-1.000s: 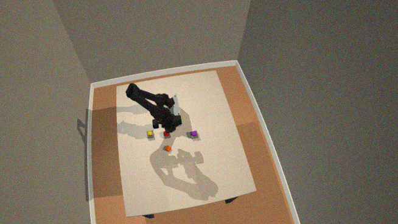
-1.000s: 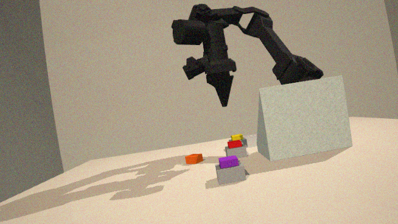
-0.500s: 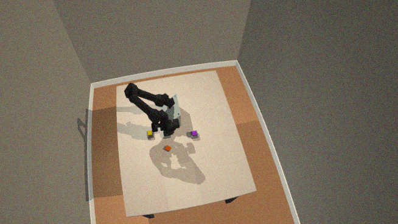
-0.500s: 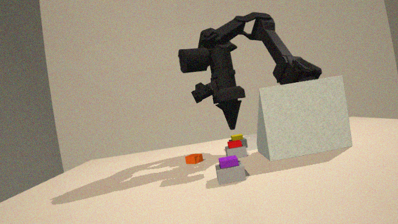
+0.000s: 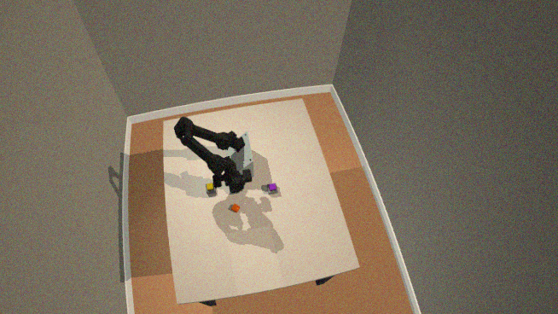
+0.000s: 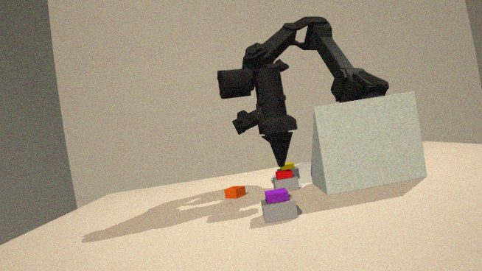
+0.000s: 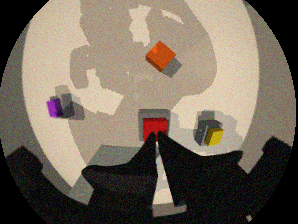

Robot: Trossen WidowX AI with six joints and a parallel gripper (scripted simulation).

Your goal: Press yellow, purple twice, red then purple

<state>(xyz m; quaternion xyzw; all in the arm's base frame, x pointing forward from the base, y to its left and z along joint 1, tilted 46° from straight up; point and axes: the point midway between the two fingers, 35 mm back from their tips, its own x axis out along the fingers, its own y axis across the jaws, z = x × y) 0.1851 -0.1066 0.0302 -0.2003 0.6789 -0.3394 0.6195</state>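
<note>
Now: gripper tip 2 cm above the red button. Also, from my gripper tip: purple button (19 cm to the left, 6 cm ahead, 2 cm below); then orange block (10 cm ahead, 4 cm below, 3 cm to the right); then yellow button (12 cm to the right, 4 cm behind, 2 cm below).
</note>
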